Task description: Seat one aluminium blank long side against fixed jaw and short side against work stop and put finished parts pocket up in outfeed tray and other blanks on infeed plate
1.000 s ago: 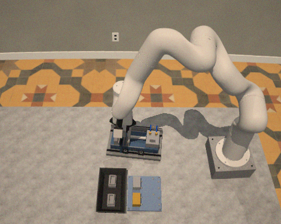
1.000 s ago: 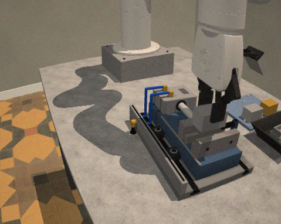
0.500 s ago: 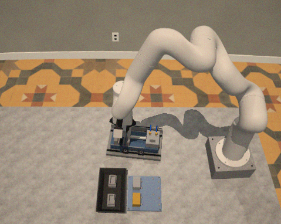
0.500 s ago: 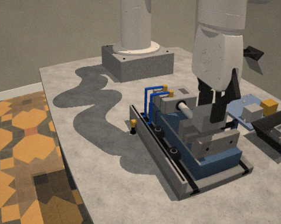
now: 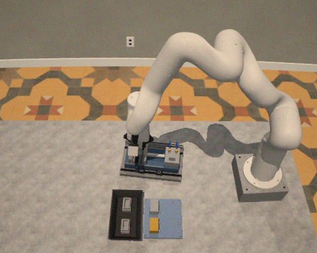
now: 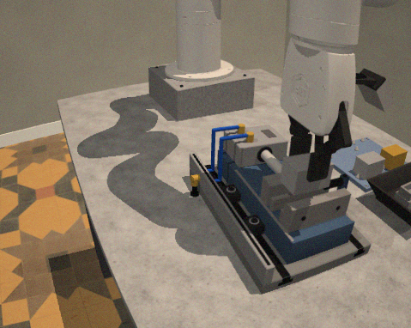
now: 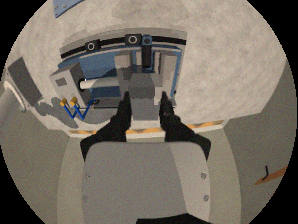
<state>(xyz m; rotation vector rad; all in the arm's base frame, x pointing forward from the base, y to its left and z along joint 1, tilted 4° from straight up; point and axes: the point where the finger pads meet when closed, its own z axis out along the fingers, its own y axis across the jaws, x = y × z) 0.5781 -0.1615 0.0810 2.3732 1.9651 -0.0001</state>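
Right now my hand is 60 mm above the fixed jaw and 30 mm short of it. The rest, counted from my hand: vise (100 mm below, 70 mm behind, 20 mm to the left); then grey rail (110 mm below, 80 mm behind, 70 mm to the right); then work stop (50 mm to the left, 50 mm below, 10 mm ahead).
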